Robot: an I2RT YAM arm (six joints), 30 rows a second.
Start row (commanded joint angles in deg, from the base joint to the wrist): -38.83, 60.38, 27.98, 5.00, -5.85, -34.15
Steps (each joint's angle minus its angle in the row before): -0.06, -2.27, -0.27, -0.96, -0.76, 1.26; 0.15, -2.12, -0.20, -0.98, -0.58, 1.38; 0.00, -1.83, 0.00, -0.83, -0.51, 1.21; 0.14, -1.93, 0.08, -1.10, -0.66, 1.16; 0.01, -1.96, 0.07, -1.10, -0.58, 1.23; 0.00, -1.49, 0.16, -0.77, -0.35, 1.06; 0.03, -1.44, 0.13, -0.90, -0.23, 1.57; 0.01, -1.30, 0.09, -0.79, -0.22, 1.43; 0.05, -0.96, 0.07, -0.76, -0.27, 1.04; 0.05, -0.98, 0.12, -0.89, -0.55, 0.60; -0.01, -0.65, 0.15, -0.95, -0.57, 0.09; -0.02, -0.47, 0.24, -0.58, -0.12, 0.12; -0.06, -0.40, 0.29, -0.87, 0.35, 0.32; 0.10, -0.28, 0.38, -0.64, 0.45, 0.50
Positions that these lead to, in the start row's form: -38.89, 58.11, 27.71, 4.04, -6.61, -32.89; -38.74, 55.99, 27.51, 3.06, -7.19, -31.51; -38.74, 54.16, 27.51, 2.23, -7.70, -30.30; -38.60, 52.23, 27.59, 1.13, -8.36, -29.14; -38.59, 50.27, 27.66, 0.03, -8.94, -27.91; -38.59, 48.78, 27.82, -0.74, -9.29, -26.85; -38.56, 47.34, 27.95, -1.64, -9.52, -25.28; -38.55, 46.04, 28.04, -2.43, -9.74, -23.85; -38.50, 45.08, 28.11, -3.19, -10.01, -22.81; -38.45, 44.10, 28.23, -4.08, -10.56, -22.21; -38.46, 43.45, 28.38, -5.03, -11.13, -22.12; -38.48, 42.98, 28.62, -5.61, -11.25, -22.00; -38.54, 42.58, 28.91, -6.48, -10.90, -21.68; -38.44, 42.30, 29.29, -7.12, -10.45, -21.18
